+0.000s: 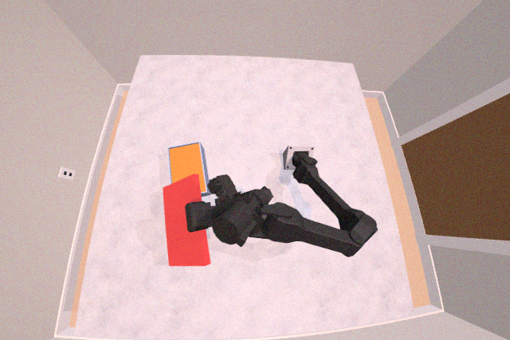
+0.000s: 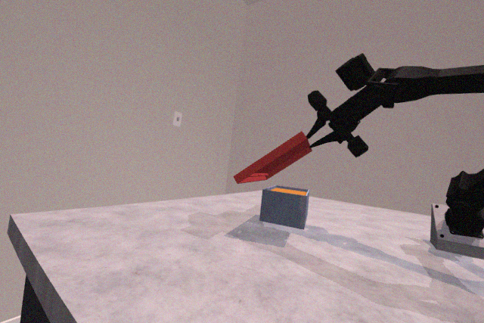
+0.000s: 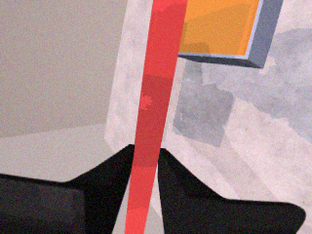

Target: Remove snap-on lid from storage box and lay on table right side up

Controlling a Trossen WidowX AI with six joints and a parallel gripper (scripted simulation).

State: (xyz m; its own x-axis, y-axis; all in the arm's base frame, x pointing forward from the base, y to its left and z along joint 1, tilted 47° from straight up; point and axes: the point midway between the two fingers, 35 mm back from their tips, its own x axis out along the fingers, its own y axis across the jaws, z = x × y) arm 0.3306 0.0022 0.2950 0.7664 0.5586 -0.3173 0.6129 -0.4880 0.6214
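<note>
The lid is 7 cm ahead of my gripper tip, 1 cm to the left of it and 5 cm below it. Also, from my gripper tip: storage box: 10 cm ahead, 18 cm to the right, 19 cm below.
</note>
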